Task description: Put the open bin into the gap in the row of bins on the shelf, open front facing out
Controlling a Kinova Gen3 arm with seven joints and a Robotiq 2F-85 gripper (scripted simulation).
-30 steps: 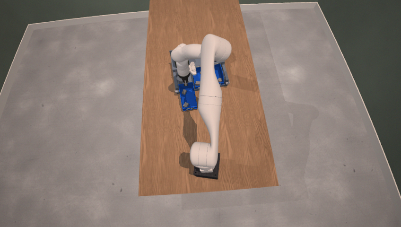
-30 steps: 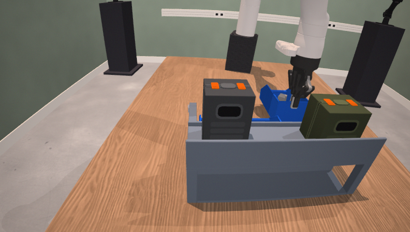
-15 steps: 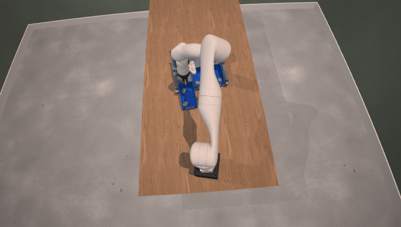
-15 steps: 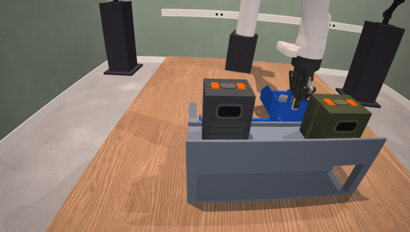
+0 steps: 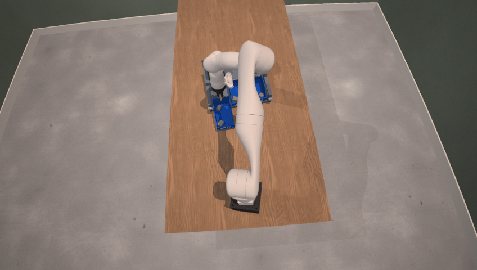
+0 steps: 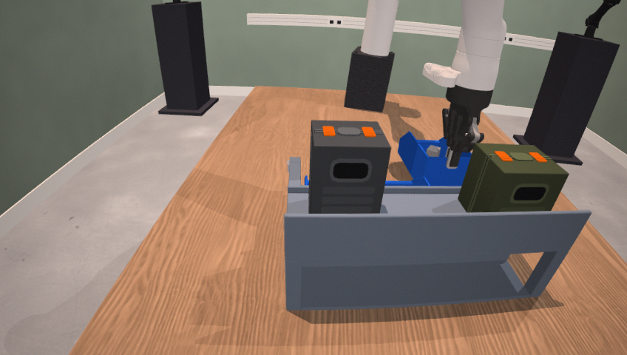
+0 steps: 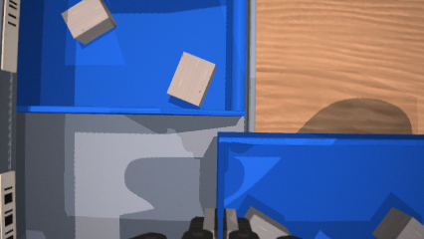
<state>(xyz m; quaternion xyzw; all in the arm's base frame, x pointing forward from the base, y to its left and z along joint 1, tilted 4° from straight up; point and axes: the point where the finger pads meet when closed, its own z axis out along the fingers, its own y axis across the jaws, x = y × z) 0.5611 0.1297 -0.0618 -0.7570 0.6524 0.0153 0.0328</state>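
Right now the grey part is 6 cm below my hand, 3 cm behind it and 2 cm to the left of it. The rest, counted from my hand: grey shelf 12 cm ahead, 10 cm to the right, 3 cm below.
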